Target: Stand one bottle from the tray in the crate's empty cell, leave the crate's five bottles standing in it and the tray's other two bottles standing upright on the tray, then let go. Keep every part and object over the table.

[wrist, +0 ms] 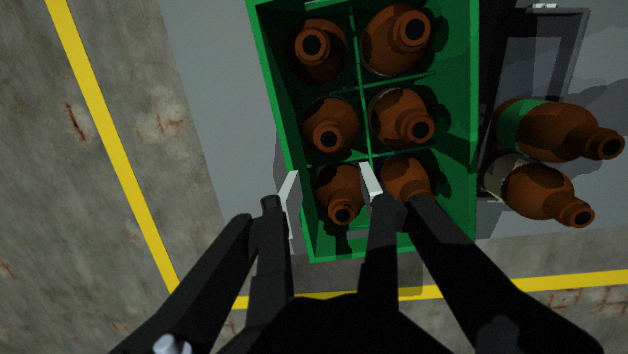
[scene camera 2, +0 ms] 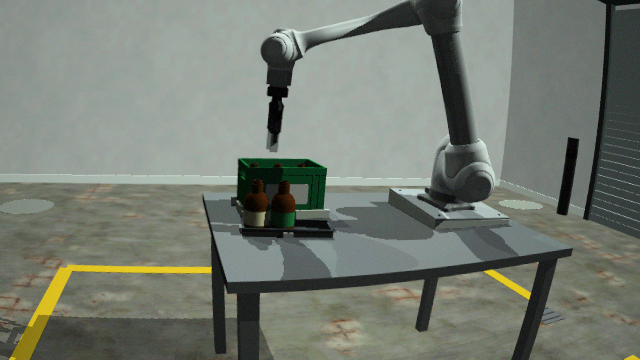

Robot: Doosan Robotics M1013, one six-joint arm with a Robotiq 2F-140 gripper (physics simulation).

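Pixels of known places: gripper, between the fingertips: (wrist: 330, 180) (scene camera 2: 271, 150); arm's base, origin of its link: (scene camera 2: 446, 203).
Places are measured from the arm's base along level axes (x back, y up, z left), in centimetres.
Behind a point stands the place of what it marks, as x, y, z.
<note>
The green crate (scene camera 2: 322, 192) @(-50.6, 4.3, -10.3) (wrist: 465, 50) @(-57.1, 12.0, -11.7) holds upright brown bottles, one in each cell. The bottle (wrist: 345, 117) @(-60.3, 7.5, -23.2) in the middle cell of the left row stands as low as its neighbours; its base is hidden. A green-labelled bottle (scene camera 2: 283, 202) @(-71.6, 5.7, 4.6) (wrist: 555, 127) @(-68.4, 6.9, -0.5) and a cream-labelled bottle (scene camera 2: 256, 202) @(-79.3, 5.4, 2.3) (wrist: 537, 187) @(-75.7, 6.8, -2.6) stand upright on the black tray (scene camera 2: 312, 232) @(-63.4, -3.0, 8.7) (wrist: 520, 45) @(-59.5, -4.1, 3.3). My gripper (scene camera 2: 272, 148) @(-63.9, 16.4, -26.0) (wrist: 330, 180) @(-63.9, 16.4, -26.0) is open and empty, its fingers parted partway. It hangs above the crate, its tips clear of the rim. In the wrist view a near-end bottle (wrist: 340, 185) @(-68.1, 7.8, -26.0) shows below, between the fingers.
The grey table (scene camera 2: 370, 257) @(-55.4, -4.6, 28.6) (wrist: 200, 60) @(-46.7, -4.7, -42.3) carries the crate and, in front of it, the tray. The crate stands near the table's left edge. The arm's base plate (scene camera 2: 410, 207) @(-15.5, -1.5, -3.8) is at the right. Yellow floor lines (scene camera 2: 140, 269) (wrist: 100, 110) run beyond the table.
</note>
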